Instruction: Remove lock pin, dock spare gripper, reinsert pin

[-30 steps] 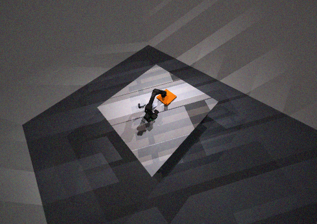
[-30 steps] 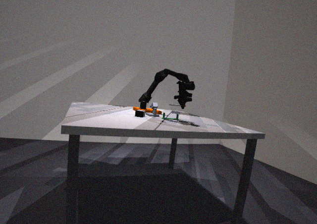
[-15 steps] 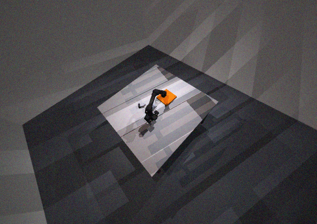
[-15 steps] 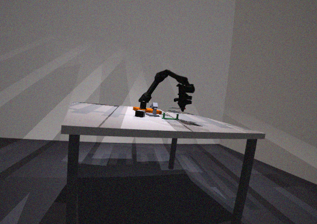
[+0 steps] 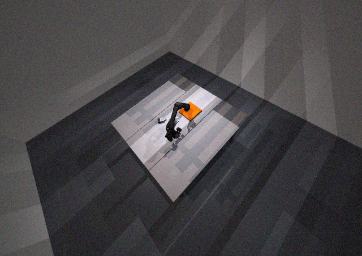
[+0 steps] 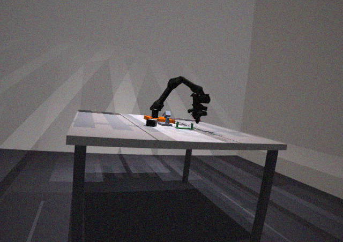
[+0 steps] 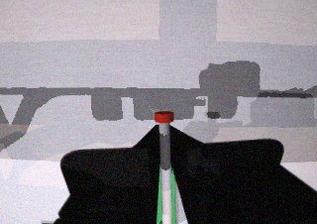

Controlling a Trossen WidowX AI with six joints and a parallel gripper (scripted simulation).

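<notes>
My gripper tip is 1 cm past the green cradle, 10 cm to the left of it and 2 cm above it. Round my gripper tip: grey mount socket 14 cm behind, 19 cm to the right, 1 cm above; spare gripper 9 cm behind, 33 cm to the right, 2 cm below.
</notes>
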